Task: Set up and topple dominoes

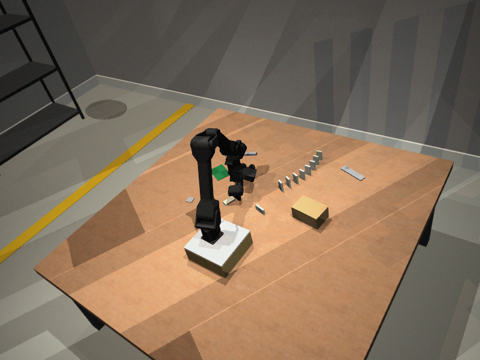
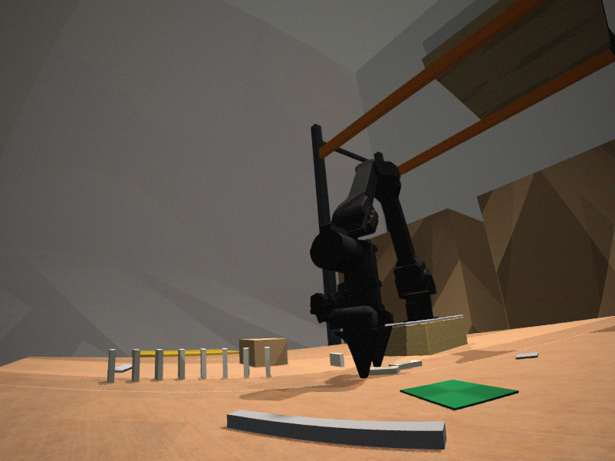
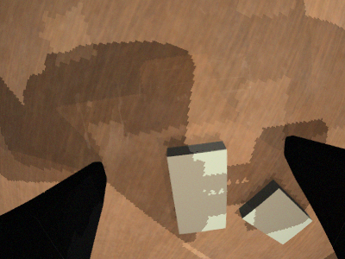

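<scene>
My gripper tip is now 220 mm short of the long grey bar and 180 mm to the right of it. Round my gripper tip: cardboard box: 30 mm ahead, 340 mm to the right, 30 mm above; then green flat tile: 70 mm ahead, 190 mm to the left; then small grey tile: 150 mm behind, 180 mm to the left.
</scene>
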